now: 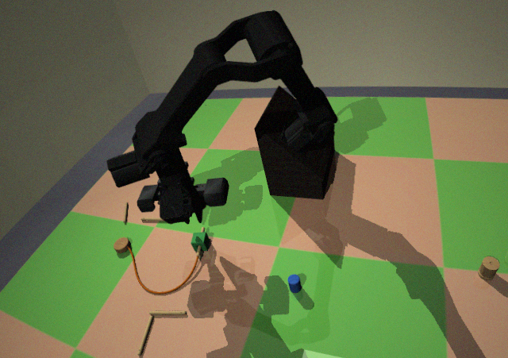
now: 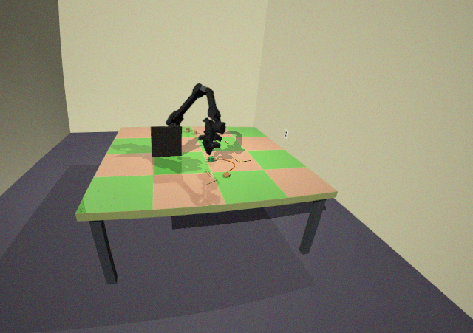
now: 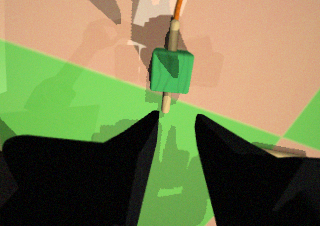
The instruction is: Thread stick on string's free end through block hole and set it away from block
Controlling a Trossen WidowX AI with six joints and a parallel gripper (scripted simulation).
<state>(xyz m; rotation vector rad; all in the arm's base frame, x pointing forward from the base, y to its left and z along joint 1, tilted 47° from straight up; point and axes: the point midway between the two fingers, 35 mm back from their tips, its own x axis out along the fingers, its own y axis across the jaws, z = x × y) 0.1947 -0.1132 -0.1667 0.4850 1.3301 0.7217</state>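
Now: gripper tip 2 cm short of the green block, 1 cm to the right of it and 4 cm above it. From my gripper tip the other things lie so: thin stick 4 cm ahead, 1 cm to the left, 4 cm below; round wooden button 5 cm ahead, 20 cm to the right, 5 cm below; blue cylinder 10 cm ahead, 24 cm to the left, 4 cm below.
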